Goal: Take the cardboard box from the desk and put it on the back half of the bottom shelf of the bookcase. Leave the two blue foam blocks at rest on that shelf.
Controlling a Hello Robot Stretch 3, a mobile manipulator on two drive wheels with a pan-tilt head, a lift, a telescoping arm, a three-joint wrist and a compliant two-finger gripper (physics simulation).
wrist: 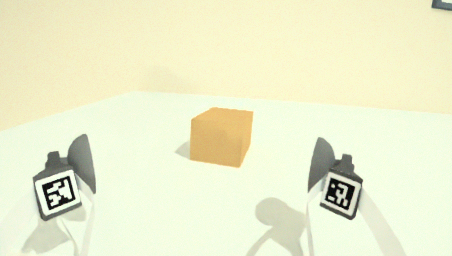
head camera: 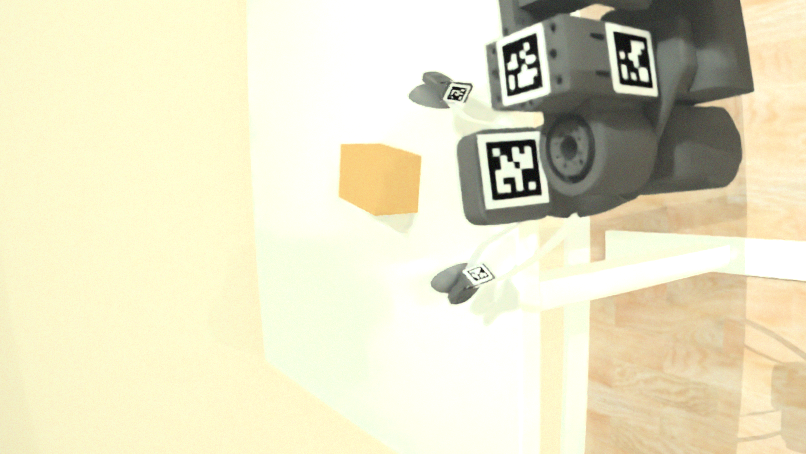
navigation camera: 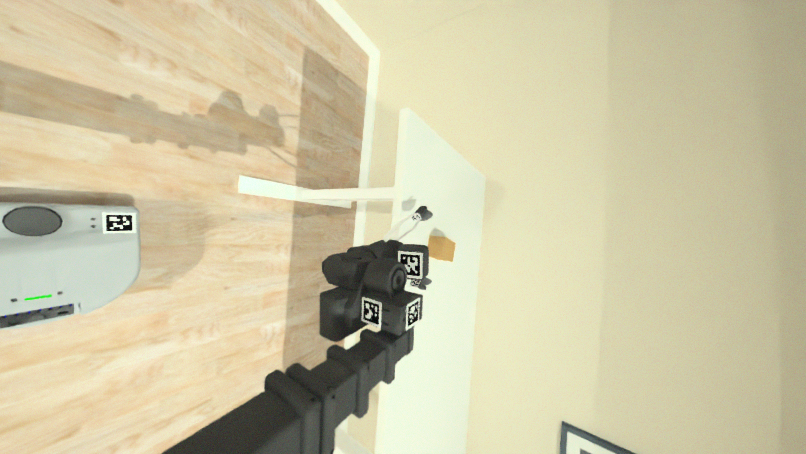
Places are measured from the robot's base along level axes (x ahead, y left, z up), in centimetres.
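Where they show: gripper, between the fingertips: (wrist: pixel 204 156) (head camera: pixel 431 189); robot's base, origin of its link: (navigation camera: pixel 35 219).
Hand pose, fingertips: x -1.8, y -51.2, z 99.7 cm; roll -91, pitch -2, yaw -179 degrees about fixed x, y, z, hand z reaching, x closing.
Things, the pixels of their top centre, and the offset from my fingertips. "spot": a spot on its surface instead. Level surfaces: height alone.
- cardboard box, centre of its top: (head camera: pixel 357 178) (wrist: pixel 225 114) (navigation camera: pixel 449 250) dx -2.3, dy -13.9, dz +0.3 cm
- white desk, height of its surface: dz -4.7 cm
- white desk leg, a spot on its surface: (head camera: pixel 637 277) spot: dx +16.9, dy -29.4, dz -62.8 cm
- dark picture frame, a spot on its surface: (wrist: pixel 442 6) spot: dx -82.1, dy -67.5, dz +34.4 cm
The cardboard box (head camera: pixel 379 179) (navigation camera: pixel 441 248) (wrist: pixel 220 137) is a plain orange-brown block resting on the white desk (head camera: pixel 315 304) (navigation camera: pixel 428 372) (wrist: pixel 150 215). My gripper (head camera: pixel 441 187) (navigation camera: pixel 424 248) (wrist: pixel 204 156) is open over the front part of the desk, with its fingers spread wide and nothing between them. The box lies beyond the fingertips, apart from both. In the wrist view it appears between the two fingers, a little right of their middle, with one side face showing on its right. The bookcase and the two blue foam blocks do not show in these views.
A pale wall (head camera: pixel 124 225) (navigation camera: pixel 541 169) (wrist: pixel 225 45) rises behind the desk. A white desk leg (head camera: pixel 637 277) (navigation camera: pixel 349 194) stands below the top. My dark arm (navigation camera: pixel 338 377) reaches in over the desk's front side. A dark picture frame (navigation camera: pixel 586 435) (wrist: pixel 442 6) hangs on the wall.
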